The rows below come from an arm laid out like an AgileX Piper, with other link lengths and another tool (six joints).
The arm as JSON. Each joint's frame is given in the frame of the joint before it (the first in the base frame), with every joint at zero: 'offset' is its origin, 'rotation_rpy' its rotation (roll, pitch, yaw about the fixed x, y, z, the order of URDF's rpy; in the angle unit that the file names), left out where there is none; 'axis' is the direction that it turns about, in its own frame. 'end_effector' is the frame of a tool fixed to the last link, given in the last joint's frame.
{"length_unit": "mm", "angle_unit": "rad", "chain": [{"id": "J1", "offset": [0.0, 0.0, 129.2], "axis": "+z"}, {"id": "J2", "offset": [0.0, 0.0, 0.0], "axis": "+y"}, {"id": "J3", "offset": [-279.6, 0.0, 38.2], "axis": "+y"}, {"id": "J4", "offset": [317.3, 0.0, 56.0], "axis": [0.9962, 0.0, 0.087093]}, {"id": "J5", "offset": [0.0, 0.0, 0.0], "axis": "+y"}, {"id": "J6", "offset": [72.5, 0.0, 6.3], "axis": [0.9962, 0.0, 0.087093]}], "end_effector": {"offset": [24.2, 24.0, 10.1], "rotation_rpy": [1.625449, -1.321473, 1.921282]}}
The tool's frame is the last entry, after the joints.
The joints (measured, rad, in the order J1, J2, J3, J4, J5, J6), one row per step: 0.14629 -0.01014 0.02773 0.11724 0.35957 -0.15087; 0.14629 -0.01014 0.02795 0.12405 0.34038 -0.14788; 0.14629 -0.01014 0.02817 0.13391 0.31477 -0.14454; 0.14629 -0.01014 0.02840 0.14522 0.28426 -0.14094; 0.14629 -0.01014 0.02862 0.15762 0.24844 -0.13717; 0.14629 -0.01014 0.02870 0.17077 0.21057 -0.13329; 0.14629 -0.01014 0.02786 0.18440 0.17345 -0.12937; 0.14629 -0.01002 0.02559 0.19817 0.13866 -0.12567; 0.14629 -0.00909 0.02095 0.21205 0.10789 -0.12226; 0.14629 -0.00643 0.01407 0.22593 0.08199 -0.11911; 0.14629 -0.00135 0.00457 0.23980 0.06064 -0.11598; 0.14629 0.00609 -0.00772 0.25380 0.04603 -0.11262
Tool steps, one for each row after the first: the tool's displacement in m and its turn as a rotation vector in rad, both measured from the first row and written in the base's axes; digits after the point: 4 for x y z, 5 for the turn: 0.0005 0.0000 0.0020 0.01245 -0.01707 -0.00265; 0.0010 0.0000 0.0047 0.02925 -0.03991 -0.00610; 0.0016 -0.0001 0.0079 0.04852 -0.06723 -0.01035; 0.0022 -0.0004 0.0117 0.06987 -0.09952 -0.01555; 0.0026 -0.0008 0.0157 0.09245 -0.13376 -0.02136; 0.0029 -0.0013 0.0201 0.11558 -0.16802 -0.02740; 0.0030 -0.0019 0.0248 0.13851 -0.20125 -0.03334; 0.0029 -0.0025 0.0300 0.16092 -0.23206 -0.03886; 0.0028 -0.0031 0.0354 0.18242 -0.25860 -0.04380; 0.0026 -0.0037 0.0411 0.20323 -0.28085 -0.04820; 0.0025 -0.0042 0.0470 0.22344 -0.29683 -0.05163
